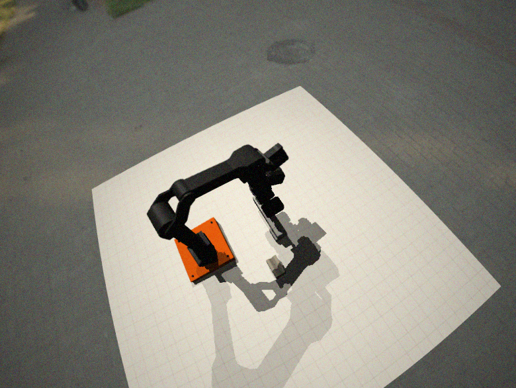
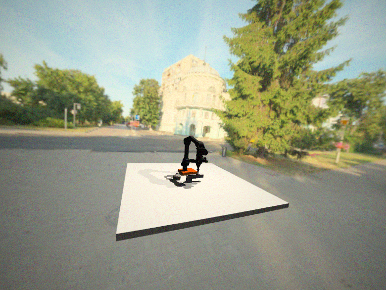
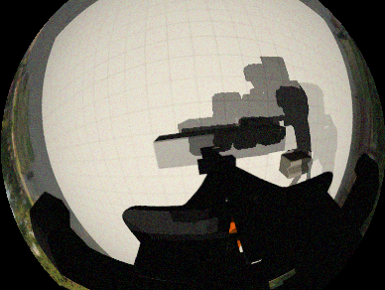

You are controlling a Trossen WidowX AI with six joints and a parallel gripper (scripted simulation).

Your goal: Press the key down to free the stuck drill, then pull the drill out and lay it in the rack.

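Now: the thin upright pin 3 cm below my gripper tip. Round my gripper tip: long grey block: 9 cm below, 3 cm to the right; olive drill: 8 cm below, 5 cm to the right; grey grooved rack: 21 cm to the right, 11 cm below, 4 cm behind.
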